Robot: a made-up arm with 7 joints.
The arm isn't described. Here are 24 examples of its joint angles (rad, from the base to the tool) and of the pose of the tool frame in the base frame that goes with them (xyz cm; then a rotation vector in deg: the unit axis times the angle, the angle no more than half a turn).
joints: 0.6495 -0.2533 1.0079 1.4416 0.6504 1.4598 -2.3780
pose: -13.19 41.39 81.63 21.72 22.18 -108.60
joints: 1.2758 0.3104 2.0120 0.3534 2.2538 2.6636 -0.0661
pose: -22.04 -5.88 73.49 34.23 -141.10 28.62
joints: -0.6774 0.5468 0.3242 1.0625 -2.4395 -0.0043 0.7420
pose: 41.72 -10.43 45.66 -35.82 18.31 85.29
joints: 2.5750 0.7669 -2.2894 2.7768 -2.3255 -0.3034 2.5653
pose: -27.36 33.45 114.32 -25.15 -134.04 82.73
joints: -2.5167 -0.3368 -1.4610 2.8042 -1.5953 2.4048 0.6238
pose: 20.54 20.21 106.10 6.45 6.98 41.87
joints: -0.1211 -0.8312 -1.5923 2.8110 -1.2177 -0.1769 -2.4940
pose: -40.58 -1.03 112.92 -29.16 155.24 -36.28
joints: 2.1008 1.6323 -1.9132 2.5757 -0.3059 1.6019 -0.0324
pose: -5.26 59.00 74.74 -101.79 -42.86 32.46
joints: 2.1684 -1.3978 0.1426 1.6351 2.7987 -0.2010 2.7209
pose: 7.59 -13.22 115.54 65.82 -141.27 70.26
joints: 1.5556 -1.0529 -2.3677 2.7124 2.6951 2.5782 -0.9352
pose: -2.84 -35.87 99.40 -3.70 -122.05 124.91
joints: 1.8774 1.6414 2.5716 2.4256 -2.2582 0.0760 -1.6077
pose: -32.25 55.91 84.01 -3.39 130.39 -109.60
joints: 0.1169 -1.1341 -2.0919 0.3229 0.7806 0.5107 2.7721
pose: 22.95 -15.74 50.41 -42.57 -36.77 49.62
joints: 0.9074 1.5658 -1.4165 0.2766 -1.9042 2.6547 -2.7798
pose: 16.44 -7.62 74.56 -128.04 -75.49 70.03
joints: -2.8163 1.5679 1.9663 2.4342 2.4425 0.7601 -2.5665
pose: -56.90 -35.65 73.68 81.02 136.78 68.77
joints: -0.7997 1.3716 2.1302 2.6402 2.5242 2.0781 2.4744
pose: 36.79 -42.99 79.59 -48.78 -104.88 -117.41
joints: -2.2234 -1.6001 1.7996 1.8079 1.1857 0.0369 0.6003
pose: 57.97 4.95 58.30 -2.01 -43.46 -2.29
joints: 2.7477 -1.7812 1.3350 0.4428 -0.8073 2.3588 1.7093
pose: -7.04 -4.08 79.45 59.64 -61.67 38.48
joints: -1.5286 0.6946 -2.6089 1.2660 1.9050 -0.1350 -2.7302
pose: -18.20 21.40 103.91 -1.49 -118.55 129.87
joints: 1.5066 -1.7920 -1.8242 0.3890 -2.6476 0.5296 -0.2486
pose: 28.97 24.20 60.97 -44.30 -44.14 101.80
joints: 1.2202 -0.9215 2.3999 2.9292 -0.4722 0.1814 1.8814
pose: -19.39 -45.12 104.04 -71.15 -77.87 -85.39
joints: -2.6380 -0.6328 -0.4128 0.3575 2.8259 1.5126 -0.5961
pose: -36.64 -5.68 77.80 -53.52 -164.65 -21.19
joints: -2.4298 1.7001 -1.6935 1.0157 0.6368 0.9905 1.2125
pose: -23.42 31.55 63.92 20.49 -32.56 73.76
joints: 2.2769 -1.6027 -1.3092 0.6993 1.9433 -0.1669 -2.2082
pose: 21.47 34.16 69.53 89.47 -9.72 70.96
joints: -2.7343 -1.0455 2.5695 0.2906 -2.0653 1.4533 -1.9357
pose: 2.39 -25.36 47.21 -24.93 -61.75 -42.24
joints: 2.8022 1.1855 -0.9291 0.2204 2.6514 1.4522 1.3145
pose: 8.87 20.47 38.45 56.18 45.06 -65.56
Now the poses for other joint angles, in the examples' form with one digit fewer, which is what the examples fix.
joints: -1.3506 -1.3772 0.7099 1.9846 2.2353 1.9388 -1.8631
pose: 14.5 52.0 87.3 -50.8 -21.2 166.6
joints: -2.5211 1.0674 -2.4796 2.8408 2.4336 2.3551 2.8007
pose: -42.0 -30.3 78.5 -3.7 35.6 67.4
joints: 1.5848 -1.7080 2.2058 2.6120 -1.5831 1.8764 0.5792
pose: -17.7 -49.6 65.3 -69.9 141.4 -77.1
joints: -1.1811 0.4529 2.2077 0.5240 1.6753 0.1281 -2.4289
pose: 20.3 31.0 59.5 9.6 -20.0 123.9
